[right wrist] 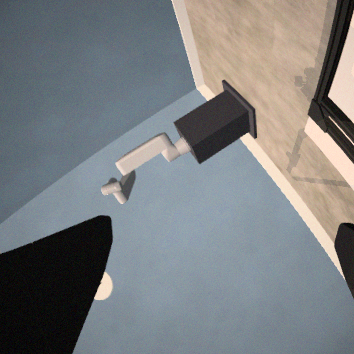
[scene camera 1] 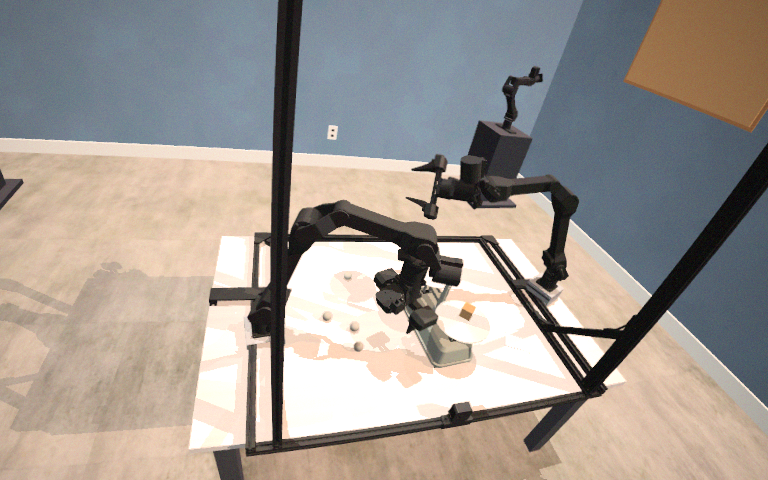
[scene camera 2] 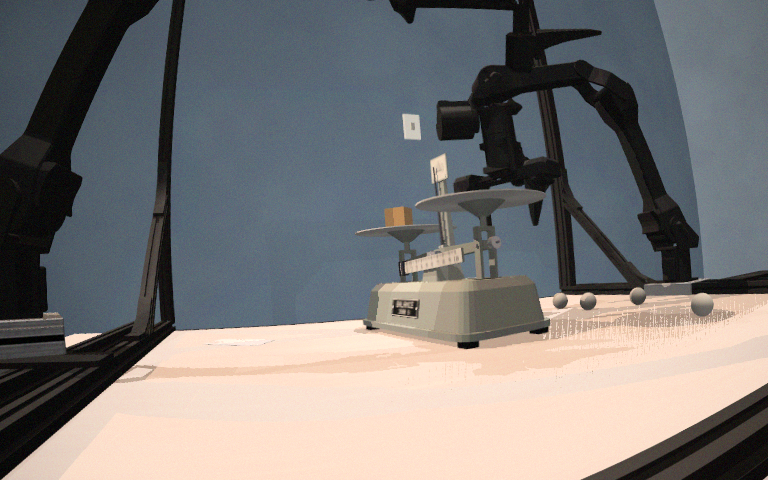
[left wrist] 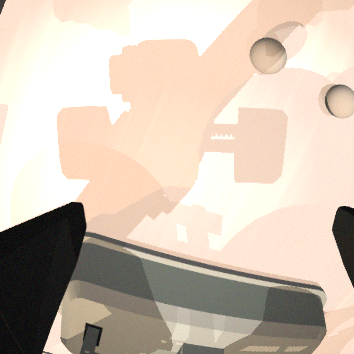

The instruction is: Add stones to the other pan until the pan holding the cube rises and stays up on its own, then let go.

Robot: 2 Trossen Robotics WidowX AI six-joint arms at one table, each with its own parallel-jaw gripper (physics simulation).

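Places are measured from the left arm's base along level axes (x right, y ahead, z up), in centimetres.
Pixels of known places: left gripper, fingertip midpoint: [scene camera 1: 396, 320] [scene camera 2: 511, 229] [left wrist: 215, 218]; right gripper, fingertip midpoint: [right wrist: 230, 233] [scene camera 1: 408, 183]; left arm's base, origin of the base link: [scene camera 1: 263, 327] [scene camera 2: 677, 281]; right arm's base, origin of the base link: [scene camera 1: 546, 284] [scene camera 2: 8, 317].
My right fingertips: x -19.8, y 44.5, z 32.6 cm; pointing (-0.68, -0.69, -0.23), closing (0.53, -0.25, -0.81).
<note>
For each thing: its top centre in the pictures, then the offset to it from my right fingertips. Level surfaces: height alone.
- orange cube, middle of its top: [scene camera 2: 398, 208] [scene camera 1: 469, 307] dx +36.4, dy +6.2, dz -17.3 cm
- grey-green balance, middle of its top: [scene camera 2: 433, 156] [scene camera 1: 456, 271] dx +28.4, dy +4.6, dz -11.4 cm
- white table, its level: dz -34.7 cm
The orange cube [scene camera 1: 467, 311] [scene camera 2: 398, 216] sits on one pan [scene camera 1: 475, 333] [scene camera 2: 370, 232] of the grey-green balance [scene camera 1: 450, 352] [scene camera 2: 498, 308] [left wrist: 210, 295]. The other pan [scene camera 2: 481, 199] stands higher in scene camera 2; no stone shows on it. Pale round stones [scene camera 1: 327, 315] [scene camera 2: 637, 295] [left wrist: 268, 55], several in all, lie on the table beside the balance. My left gripper [scene camera 1: 400, 318] [left wrist: 215, 218] is open and empty, above the table next to the balance; in scene camera 2 the higher pan partly hides it. My right gripper [scene camera 1: 411, 183] [right wrist: 230, 233] is open and empty, high above the table's far edge.
A black metal frame [scene camera 1: 351, 434] with upright posts [scene camera 1: 280, 169] surrounds the white table [scene camera 1: 339, 407]. A small black box [scene camera 1: 460, 412] sits on its near rail. Another arm stands on a dark pedestal [scene camera 1: 504, 148] [right wrist: 215, 125] beyond the table.
</note>
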